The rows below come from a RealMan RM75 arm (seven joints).
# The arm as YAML. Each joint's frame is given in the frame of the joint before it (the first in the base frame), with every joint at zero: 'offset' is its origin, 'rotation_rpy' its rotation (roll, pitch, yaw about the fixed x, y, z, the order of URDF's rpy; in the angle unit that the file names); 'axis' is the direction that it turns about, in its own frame. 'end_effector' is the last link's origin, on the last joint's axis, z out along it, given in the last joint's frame.
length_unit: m
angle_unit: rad
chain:
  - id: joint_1
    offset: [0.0, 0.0, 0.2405]
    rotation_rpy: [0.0, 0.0, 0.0]
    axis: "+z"
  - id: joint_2
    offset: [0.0, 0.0, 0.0]
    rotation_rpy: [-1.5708, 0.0, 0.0]
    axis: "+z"
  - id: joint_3
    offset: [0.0, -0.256, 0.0]
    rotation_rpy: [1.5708, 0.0, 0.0]
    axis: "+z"
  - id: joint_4
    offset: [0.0, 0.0, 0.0]
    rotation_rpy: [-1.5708, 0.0, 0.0]
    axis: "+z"
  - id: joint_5
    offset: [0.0, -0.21, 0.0]
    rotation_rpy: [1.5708, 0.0, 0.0]
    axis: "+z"
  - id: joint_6
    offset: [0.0, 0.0, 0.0]
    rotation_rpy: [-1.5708, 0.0, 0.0]
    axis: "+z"
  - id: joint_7
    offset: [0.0, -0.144, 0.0]
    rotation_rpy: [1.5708, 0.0, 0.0]
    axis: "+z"
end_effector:
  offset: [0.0, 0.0, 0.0]
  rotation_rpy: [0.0, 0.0, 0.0]
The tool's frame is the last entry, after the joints.
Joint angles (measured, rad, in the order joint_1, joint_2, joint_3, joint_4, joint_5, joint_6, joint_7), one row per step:
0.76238, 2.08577, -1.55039, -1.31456, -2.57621, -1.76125, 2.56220
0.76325, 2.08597, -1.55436, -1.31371, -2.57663, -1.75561, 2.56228
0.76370, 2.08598, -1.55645, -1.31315, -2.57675, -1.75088, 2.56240
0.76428, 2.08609, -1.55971, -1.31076, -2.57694, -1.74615, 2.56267
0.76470, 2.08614, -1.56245, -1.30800, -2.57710, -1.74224, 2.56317
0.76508, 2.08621, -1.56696, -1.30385, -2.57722, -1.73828, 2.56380
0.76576, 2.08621, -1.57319, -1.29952, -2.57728, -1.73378, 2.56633
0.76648, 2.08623, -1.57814, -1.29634, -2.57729, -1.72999, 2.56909
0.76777, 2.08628, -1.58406, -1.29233, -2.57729, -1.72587, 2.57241
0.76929, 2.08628, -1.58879, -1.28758, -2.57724, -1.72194, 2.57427
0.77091, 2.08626, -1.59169, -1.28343, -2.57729, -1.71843, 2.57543
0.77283, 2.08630, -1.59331, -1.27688, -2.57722, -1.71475, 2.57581
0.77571, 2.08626, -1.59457, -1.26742, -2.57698, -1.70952, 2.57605
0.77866, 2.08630, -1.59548, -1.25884, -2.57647, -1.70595, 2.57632
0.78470, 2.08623, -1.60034, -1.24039, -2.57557, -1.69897, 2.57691
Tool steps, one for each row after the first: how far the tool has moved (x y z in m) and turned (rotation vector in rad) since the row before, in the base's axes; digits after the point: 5 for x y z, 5 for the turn. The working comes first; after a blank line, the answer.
Tool pose at each row, in the base's axes (x y z in m, rotation vector in rad; the steps are taken from these numbers as rounded here):
0.13482, 0.33344, -0.02859, -2.80542, 0.69269, -0.84001
0.13437, 0.33382, -0.02942, -2.80462, 0.68605, -0.83855
0.13406, 0.33425, -0.02991, -2.80363, 0.68201, -0.83577
0.13407, 0.33450, -0.03072, -2.80294, 0.67893, -0.83569
0.13426, 0.33468, -0.03143, -2.80220, 0.67769, -0.83629
0.13475, 0.33463, -0.03249, -2.80186, 0.67655, -0.83981
0.13516, 0.33450, -0.03378, -2.80070, 0.67585, -0.84433
0.13535, 0.33445, -0.03479, -2.79934, 0.67564, -0.84726
0.13551, 0.33438, -0.03602, -2.79787, 0.67520, -0.85130
0.13577, 0.33442, -0.03711, -2.79701, 0.67454, -0.85510
0.13591, 0.33465, -0.03790, -2.79612, 0.67403, -0.85711
0.13641, 0.33498, -0.03873, -2.79551, 0.67592, -0.85950
0.13712, 0.33558, -0.03975, -2.79459, 0.67920, -0.86187
0.13769, 0.33600, -0.04064, -2.79434, 0.68258, -0.86481
0.13913, 0.33650, -0.04279, -2.79406, 0.68781, -0.87548

-0.00045, 0.00038, -0.00083, 0.00141, -0.00013, 0.00476
-0.00031, 0.00043, -0.00049, 0.00205, 0.00078, 0.00317
0.00001, 0.00025, -0.00081, 0.00069, -0.00051, 0.00217
0.00019, 0.00018, -0.00071, 0.00043, -0.00074, 0.00084
0.00049, -0.00005, -0.00106, -0.00108, -0.00221, 0.00038
0.00041, -0.00013, -0.00129, -0.00078, -0.00304, 0.00004
0.00019, -0.00005, -0.00101, 0.00002, -0.00218, -0.00008
0.00016, -0.00007, -0.00123, -0.00033, -0.00286, -0.00005
0.00026, 0.00004, -0.00109, -0.00077, -0.00251, 0.00007
0.00014, 0.00023, -0.00079, -0.00003, -0.00151, 0.00019
0.00050, 0.00033, -0.00083, -0.00045, -0.00139, -0.00152
0.00071, 0.00060, -0.00102, -0.00019, -0.00136, -0.00243
0.00057, 0.00042, -0.00089, -0.00101, -0.00141, -0.00264
0.00144, 0.00050, -0.00215, -0.00417, -0.00551, -0.00486

